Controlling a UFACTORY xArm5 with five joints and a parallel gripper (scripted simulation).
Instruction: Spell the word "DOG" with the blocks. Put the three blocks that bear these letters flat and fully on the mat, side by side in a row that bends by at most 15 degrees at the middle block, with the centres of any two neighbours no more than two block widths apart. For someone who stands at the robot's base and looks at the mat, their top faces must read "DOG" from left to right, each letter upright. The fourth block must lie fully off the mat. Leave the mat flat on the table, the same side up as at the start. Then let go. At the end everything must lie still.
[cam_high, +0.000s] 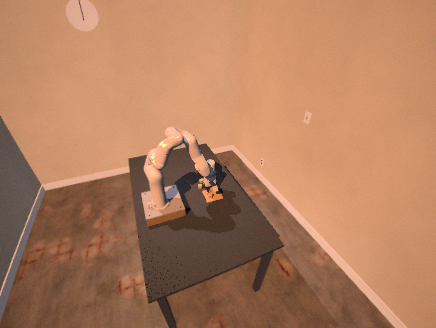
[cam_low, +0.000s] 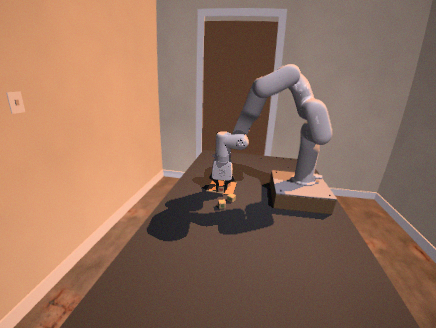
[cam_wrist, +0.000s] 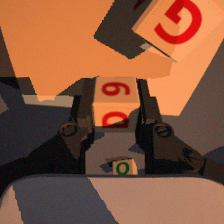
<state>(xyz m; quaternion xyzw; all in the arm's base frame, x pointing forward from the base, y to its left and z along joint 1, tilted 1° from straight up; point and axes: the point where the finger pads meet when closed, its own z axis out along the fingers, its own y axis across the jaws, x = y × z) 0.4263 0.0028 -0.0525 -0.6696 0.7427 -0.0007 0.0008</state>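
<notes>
The orange mat lies 5 cm to the right of my hand and 2 cm below it.
</notes>
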